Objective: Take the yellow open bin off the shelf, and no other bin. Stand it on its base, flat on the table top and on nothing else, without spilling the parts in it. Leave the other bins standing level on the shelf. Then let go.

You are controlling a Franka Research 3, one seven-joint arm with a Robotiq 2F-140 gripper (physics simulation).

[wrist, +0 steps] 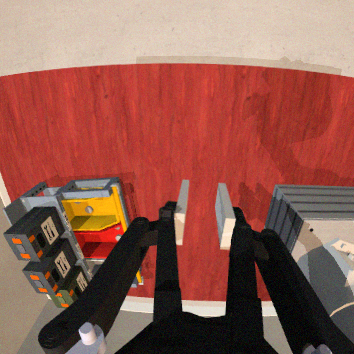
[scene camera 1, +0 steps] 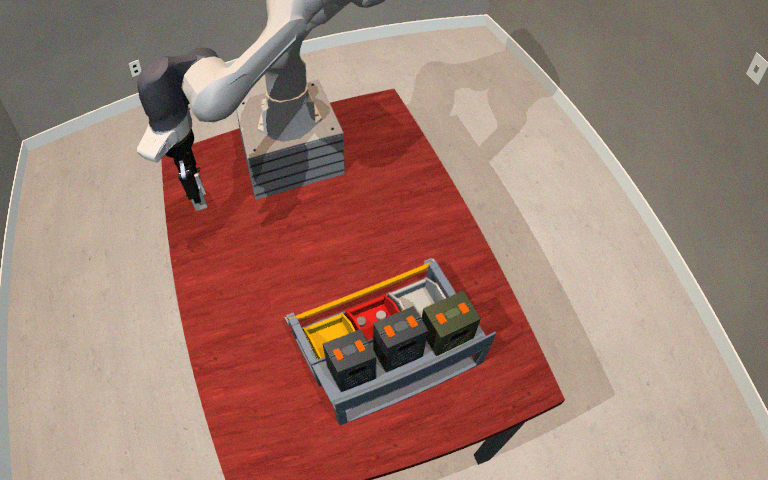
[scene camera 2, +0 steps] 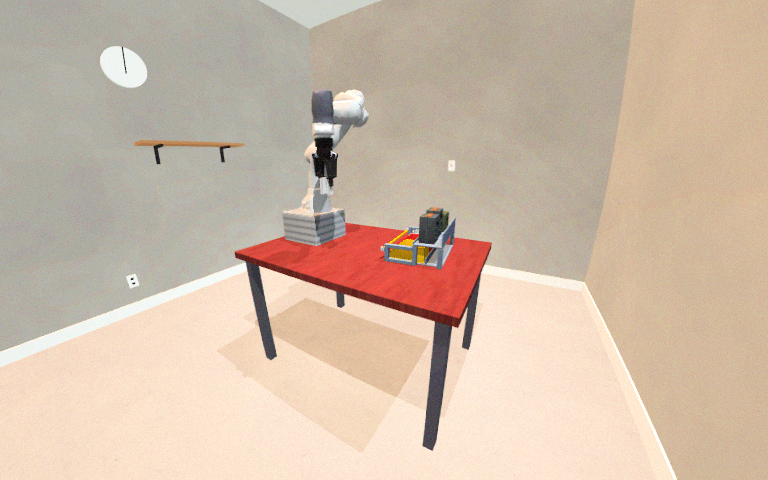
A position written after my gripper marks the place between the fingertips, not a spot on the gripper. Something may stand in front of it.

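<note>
My gripper (scene camera 1: pixel 200 201) is in sight, and I see my gripper (scene camera 2: pixel 326 194) in scene camera 2 too, while the wrist view also has my gripper (wrist: pixel 202 193). I see a yellow open bin (scene camera 1: pixel 332 328), and the wrist view shows the yellow open bin (wrist: pixel 104 213) as well. There is a red bin (scene camera 1: pixel 368 310), and in the wrist view I see the red bin (wrist: pixel 93 243) again. A grey bin (scene camera 1: pixel 423 293) is in sight too.
</note>
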